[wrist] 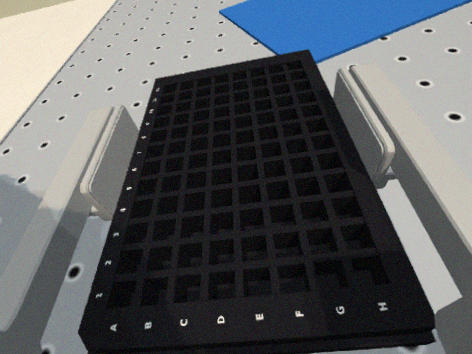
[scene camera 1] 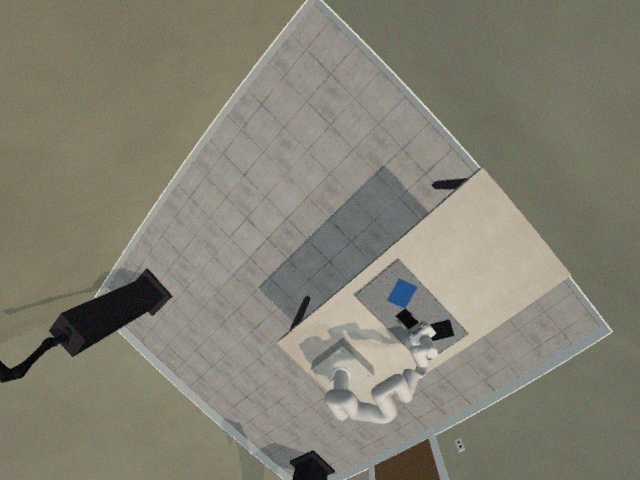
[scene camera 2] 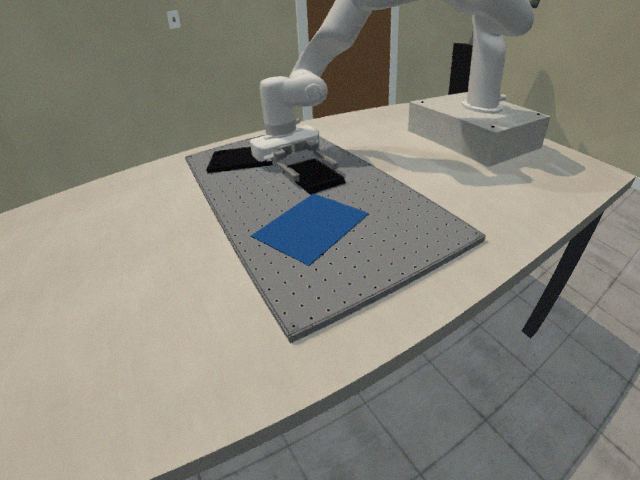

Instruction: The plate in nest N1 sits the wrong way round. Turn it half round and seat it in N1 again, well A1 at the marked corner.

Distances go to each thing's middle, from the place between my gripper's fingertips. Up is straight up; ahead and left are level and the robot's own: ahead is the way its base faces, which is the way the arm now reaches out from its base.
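Scene:
The black nest (scene camera 2: 240, 158) is 12 cm ahead of my hand, 21 cm to the right of it and 1 cm below it; going by their middles, that nest is the farthest from my hand of the things named here. I find the flat blue square (scene camera 2: 306, 231) 8 cm ahead of my hand and 15 cm to the left of it, 2 cm below it. And the black well plate (scene camera 2: 315, 176) is 1 cm below my hand and 2 cm to the right of it, which makes the plate, going by their middles, the nearest to my hand of the things named here.

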